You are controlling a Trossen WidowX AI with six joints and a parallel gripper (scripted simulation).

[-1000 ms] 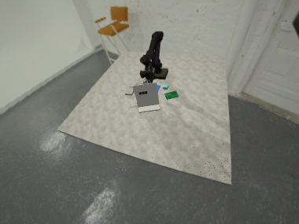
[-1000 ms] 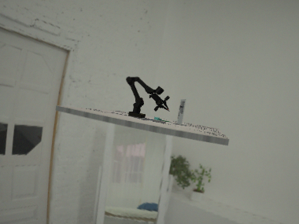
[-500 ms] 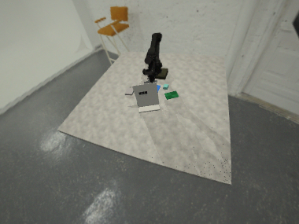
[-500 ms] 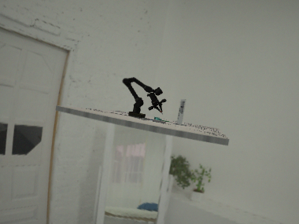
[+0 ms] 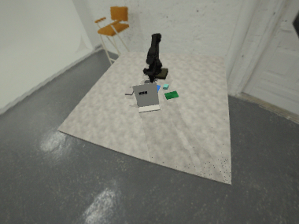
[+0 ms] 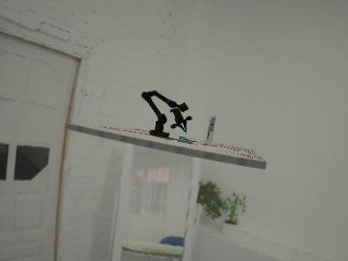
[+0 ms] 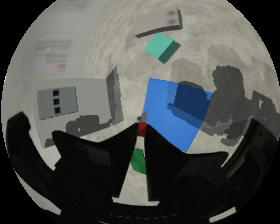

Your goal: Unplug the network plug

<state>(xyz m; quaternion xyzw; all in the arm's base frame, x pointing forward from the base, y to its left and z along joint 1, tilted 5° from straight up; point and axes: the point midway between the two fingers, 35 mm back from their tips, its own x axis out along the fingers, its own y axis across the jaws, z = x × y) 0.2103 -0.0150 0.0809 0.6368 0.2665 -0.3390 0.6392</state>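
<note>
The marked square lies 10 mm behind my gripper tip and 70 mm below it. Round my gripper tip: grey upright panel (210 mm ahead, 30 mm above); grey slab (30 mm ahead, 210 mm to the right, 70 mm below); teal block (30 mm behind, 120 mm to the left, 60 mm below).
</note>
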